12 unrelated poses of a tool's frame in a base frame.
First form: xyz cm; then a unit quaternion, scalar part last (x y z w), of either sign.
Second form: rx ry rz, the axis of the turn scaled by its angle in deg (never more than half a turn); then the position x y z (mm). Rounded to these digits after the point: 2 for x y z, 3 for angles.
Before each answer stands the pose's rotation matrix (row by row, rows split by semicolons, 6 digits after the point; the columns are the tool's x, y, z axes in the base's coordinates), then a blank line. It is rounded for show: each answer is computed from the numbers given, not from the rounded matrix.
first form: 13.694 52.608 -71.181 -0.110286 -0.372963 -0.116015 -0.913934
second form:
0.694878 -0.129795 0.707317; 0.294326 0.948755 -0.115050; -0.656138 0.288127 0.697471

13.013 44.008 13.689 136.94 526.08 -711.81
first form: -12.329 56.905 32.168 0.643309 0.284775 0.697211 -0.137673
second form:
-0.134400 0.558371 0.818632; 0.174422 -0.799899 0.574229; 0.975456 0.219964 0.010114

-106.630 -47.202 -115.564 -123.29 569.05 321.68
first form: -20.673 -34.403 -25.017 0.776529 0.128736 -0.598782 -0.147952
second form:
0.249774 0.022752 -0.968037; 0.377116 -0.923074 0.075608; -0.891850 -0.383948 -0.239141

-127.970 -21.215 98.678 -206.73 -344.03 -250.17
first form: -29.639 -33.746 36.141 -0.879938 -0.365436 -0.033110 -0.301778
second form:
0.730721 0.623138 0.278830; 0.663105 -0.550773 -0.506892; -0.162292 0.555291 -0.815668

133.711 55.530 5.031 -296.39 -337.46 361.41
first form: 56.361 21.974 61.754 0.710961 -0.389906 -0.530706 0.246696
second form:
0.132649 -0.292570 -0.946999; -0.816262 -0.574229 0.063068; -0.562246 0.764633 -0.314984

111.099 -60.929 -82.931 563.61 219.74 617.54
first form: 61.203 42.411 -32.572 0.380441 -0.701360 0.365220 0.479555
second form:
-0.250583 -0.883938 -0.394792; -0.183366 0.443758 -0.877186; 0.950571 -0.147417 -0.273283

53.190 -98.059 51.062 612.03 424.11 -325.72
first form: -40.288 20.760 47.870 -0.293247 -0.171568 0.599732 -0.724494
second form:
0.221771 0.969629 -0.103139; -0.768381 0.108655 -0.630701; -0.600340 0.219122 0.769141

37.076 21.692 -75.825 -402.88 207.60 478.70
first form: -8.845 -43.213 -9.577 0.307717 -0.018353 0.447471 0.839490
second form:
0.598866 -0.762590 0.244574; 0.740000 0.410160 -0.533075; 0.306203 0.500226 0.809947

37.278 -2.223 54.209 -88.45 -432.13 -95.77
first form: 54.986 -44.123 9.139 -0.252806 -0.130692 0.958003 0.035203
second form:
-0.869700 -0.001370 -0.493579; 0.133529 -0.963361 -0.232608; -0.475176 -0.268206 0.838017

-44.513 -23.012 168.680 549.86 -441.23 91.39
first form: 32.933 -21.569 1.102 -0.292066 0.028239 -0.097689 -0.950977
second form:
0.979319 -0.202295 0.003354; 0.169305 0.810309 -0.561013; 0.110773 0.549979 0.827800

34.026 -3.290 11.381 329.33 -215.69 11.02
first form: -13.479 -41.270 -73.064 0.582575 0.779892 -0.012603 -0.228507
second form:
-0.216781 0.902932 -0.371106; 0.914451 0.320895 0.246587; 0.341737 -0.285903 -0.895251

-91.904 -123.032 1.988 -134.79 -412.70 -730.64
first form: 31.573 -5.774 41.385 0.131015 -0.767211 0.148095 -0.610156
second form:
-0.221090 -0.020310 0.975042; -0.381754 0.921806 -0.067361; -0.897431 -0.387119 -0.211555

-17.330 101.482 -19.589 315.73 -57.74 413.85
